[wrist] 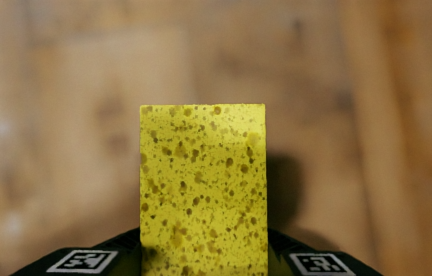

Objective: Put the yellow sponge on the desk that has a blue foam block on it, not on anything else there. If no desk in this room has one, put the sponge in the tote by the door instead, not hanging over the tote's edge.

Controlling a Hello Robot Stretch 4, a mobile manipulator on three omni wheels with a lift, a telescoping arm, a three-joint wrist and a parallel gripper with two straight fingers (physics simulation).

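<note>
The yellow sponge, a speckled upright rectangle in the wrist view, fills the lower middle of the picture, and its near end runs past the bottom edge. My gripper is shut on the sponge, with one dark finger against its left side and one against its right side. The fingertips are partly hidden by the sponge. The desks, the blue foam block and the tote do not show in this view.
A blurred brown wooden surface with plank lines lies beyond the sponge. A dark shadow falls on it just to the right of the sponge.
</note>
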